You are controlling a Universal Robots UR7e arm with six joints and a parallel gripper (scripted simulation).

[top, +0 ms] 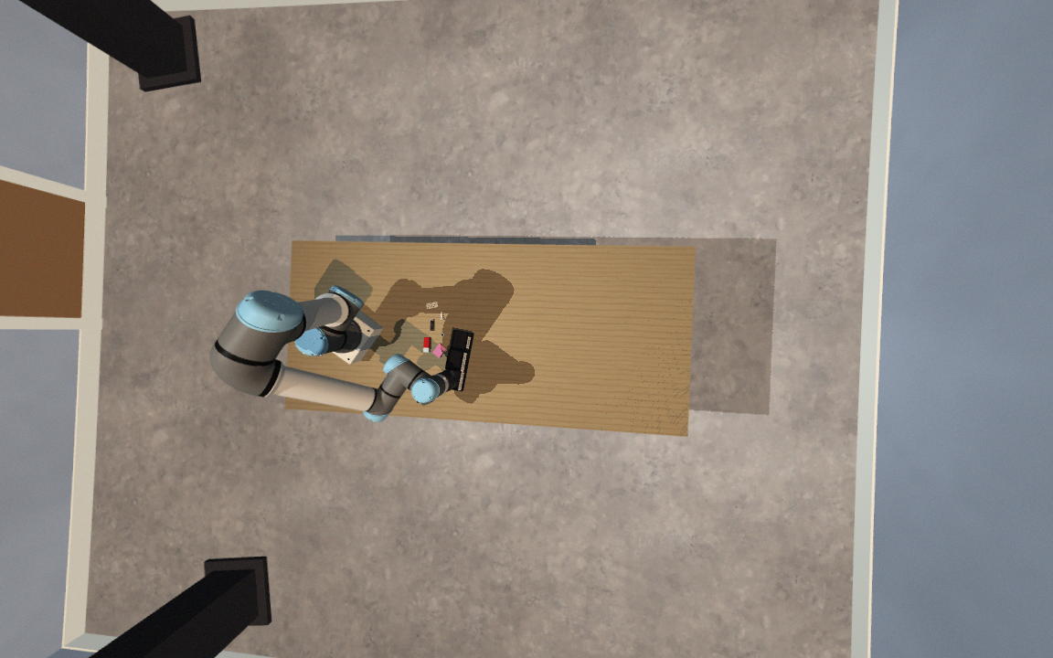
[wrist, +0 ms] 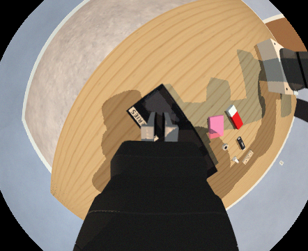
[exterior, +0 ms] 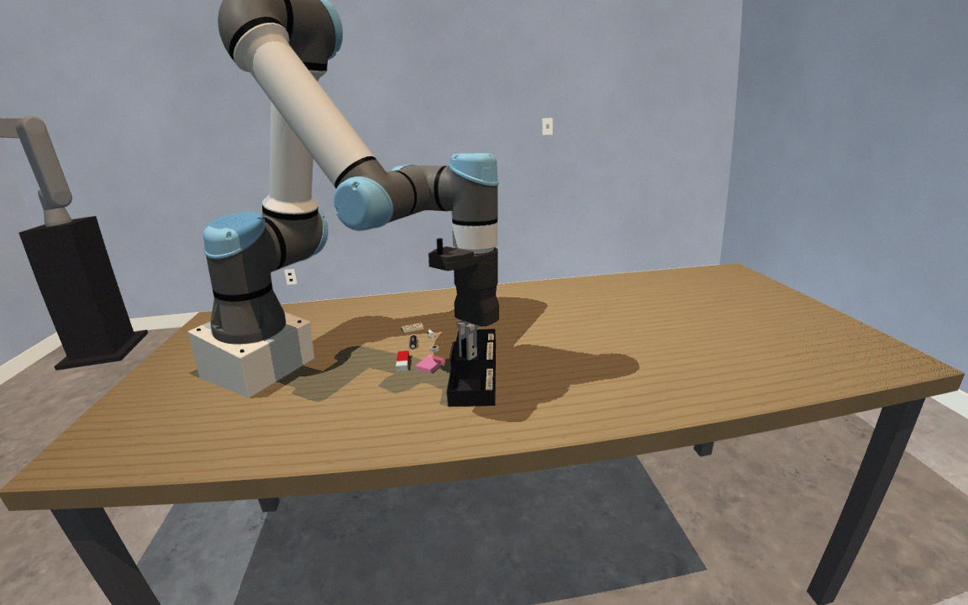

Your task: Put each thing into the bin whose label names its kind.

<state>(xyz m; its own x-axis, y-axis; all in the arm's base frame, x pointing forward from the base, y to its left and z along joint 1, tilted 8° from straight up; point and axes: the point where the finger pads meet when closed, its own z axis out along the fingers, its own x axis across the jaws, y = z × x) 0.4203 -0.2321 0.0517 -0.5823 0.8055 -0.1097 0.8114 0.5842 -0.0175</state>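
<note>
Now: hand 8 cm to the right of the black bin tray, 7 cm above it and 3 cm short of it. Also, from my hand: red block (15 cm to the left, 11 cm behind, 9 cm below); then hex nut (20 cm to the left, 9 cm below, 4 cm behind); then pink eraser (13 cm to the left, 9 cm below, 6 cm behind).
</note>
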